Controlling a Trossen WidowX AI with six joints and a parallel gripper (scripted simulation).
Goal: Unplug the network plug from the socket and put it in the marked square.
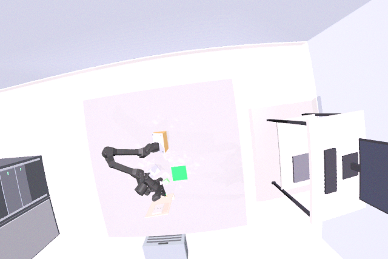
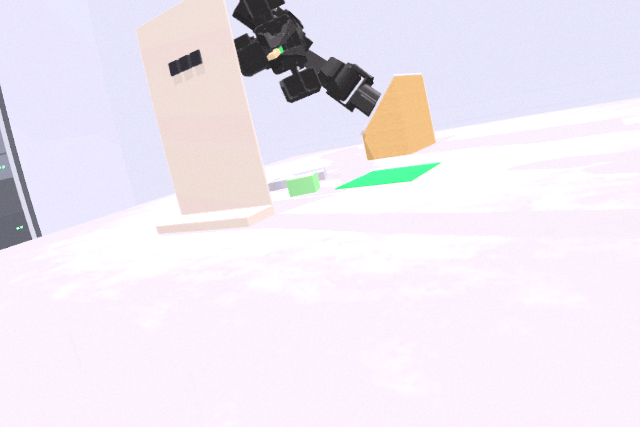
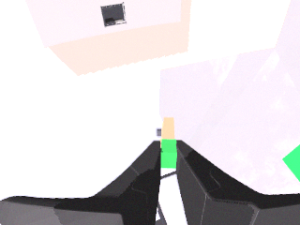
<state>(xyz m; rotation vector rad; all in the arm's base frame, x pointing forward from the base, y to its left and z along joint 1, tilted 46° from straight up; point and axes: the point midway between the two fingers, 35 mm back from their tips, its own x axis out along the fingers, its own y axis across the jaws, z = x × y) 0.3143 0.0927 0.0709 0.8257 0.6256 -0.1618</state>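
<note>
My gripper tip is 21 cm above the marked green square, 9 cm to the right of it and 8 cm past it. Also, from my gripper tip: network plug 1 cm ahead; then upright beige panel 11 cm ahead, 8 cm below, 7 cm to the right.
</note>
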